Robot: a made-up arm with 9 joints.
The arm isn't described. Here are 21 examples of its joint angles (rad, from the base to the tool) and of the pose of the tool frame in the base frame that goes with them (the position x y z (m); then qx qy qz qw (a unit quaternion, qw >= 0)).
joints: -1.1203 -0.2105 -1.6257 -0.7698 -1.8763 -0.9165 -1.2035 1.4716 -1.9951
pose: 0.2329 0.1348 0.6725 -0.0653 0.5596 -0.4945 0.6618
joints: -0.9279 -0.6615 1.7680 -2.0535 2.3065 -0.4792 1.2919 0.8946 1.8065
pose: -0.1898 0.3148 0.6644 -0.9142 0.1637 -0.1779 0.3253
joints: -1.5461 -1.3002 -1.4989 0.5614 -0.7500 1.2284 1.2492 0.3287 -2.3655
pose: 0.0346 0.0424 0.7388 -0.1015 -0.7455 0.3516 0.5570
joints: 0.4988 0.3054 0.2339 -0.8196 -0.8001 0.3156 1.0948 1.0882 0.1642
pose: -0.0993 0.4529 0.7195 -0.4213 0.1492 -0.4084 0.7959
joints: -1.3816 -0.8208 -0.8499 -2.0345 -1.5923 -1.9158 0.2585 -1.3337 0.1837
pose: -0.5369 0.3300 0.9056 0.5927 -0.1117 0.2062 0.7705
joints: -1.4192 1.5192 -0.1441 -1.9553 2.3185 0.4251 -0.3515 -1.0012 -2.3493
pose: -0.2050 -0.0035 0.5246 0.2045 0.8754 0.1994 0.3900
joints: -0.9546 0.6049 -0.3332 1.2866 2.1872 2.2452 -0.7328 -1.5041 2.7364
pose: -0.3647 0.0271 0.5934 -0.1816 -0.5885 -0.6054 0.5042
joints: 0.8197 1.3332 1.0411 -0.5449 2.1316 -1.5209 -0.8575 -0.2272 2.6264
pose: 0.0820 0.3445 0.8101 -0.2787 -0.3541 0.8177 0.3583
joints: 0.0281 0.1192 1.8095 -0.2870 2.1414 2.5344 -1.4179 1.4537 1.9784
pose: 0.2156 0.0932 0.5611 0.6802 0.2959 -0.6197 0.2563
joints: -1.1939 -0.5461 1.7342 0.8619 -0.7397 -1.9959 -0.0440 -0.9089 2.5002
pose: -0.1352 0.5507 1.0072 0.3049 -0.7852 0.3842 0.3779
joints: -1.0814 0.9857 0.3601 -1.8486 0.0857 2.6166 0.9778 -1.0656 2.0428
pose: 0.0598 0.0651 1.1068 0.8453 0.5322 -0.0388 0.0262
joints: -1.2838 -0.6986 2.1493 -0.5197 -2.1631 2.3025 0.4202 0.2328 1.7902
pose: -0.1327 0.1372 0.3509 -0.3063 -0.1058 -0.6330 0.7031
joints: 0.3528 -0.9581 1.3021 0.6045 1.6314 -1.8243 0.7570 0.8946 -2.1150
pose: -0.1153 0.1323 0.6053 0.0881 -0.8808 0.0489 0.4626
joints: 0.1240 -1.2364 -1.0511 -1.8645 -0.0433 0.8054 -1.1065 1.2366 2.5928
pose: 0.0407 0.1424 0.7640 -0.4863 0.1219 -0.7476 0.4357
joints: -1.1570 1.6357 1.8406 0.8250 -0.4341 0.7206 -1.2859 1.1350 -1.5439
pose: -0.6444 -0.0947 0.8602 -0.4097 -0.1011 0.6019 0.6780
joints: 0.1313 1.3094 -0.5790 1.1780 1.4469 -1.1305 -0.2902 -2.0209 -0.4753
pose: 0.1373 -0.0591 0.5472 0.4713 -0.4716 0.7408 0.0817
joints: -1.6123 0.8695 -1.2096 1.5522 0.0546 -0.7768 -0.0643 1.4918 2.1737
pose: -0.3144 0.0540 0.5054 -0.0783 -0.4798 -0.7913 0.3707
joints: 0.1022 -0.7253 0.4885 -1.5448 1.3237 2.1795 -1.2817 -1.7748 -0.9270
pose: 0.1990 0.4008 0.9706 -0.3770 0.3361 0.5719 0.6464
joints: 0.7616 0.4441 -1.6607 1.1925 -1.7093 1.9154 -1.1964 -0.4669 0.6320
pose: 0.3750 0.2937 0.5958 0.1273 -0.5132 -0.7980 0.2889
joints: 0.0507 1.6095 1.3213 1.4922 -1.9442 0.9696 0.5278 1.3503 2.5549
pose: -0.1176 0.0523 0.7995 0.4227 0.2304 -0.7944 0.3703
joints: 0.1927 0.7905 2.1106 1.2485 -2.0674 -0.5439 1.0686 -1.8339 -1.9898
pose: 0.0837 0.4793 1.0081 0.0438 0.8597 0.4975 0.1076
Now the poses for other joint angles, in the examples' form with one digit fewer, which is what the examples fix.
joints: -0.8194 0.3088 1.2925 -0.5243 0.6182 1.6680 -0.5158 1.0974 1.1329
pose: -0.389 -0.045 0.955 -0.834 0.460 0.038 0.302
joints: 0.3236 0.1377 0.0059 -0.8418 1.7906 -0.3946 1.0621 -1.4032 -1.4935
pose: -0.172 0.406 0.764 -0.296 -0.550 0.303 0.719
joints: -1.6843 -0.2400 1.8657 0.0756 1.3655 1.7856 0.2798 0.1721 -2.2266
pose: -0.379 0.096 0.895 -0.143 -0.640 0.589 0.472
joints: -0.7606 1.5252 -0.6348 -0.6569 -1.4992 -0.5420 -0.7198 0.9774 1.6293
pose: -0.370 0.117 0.546 0.243 -0.237 0.918 0.207
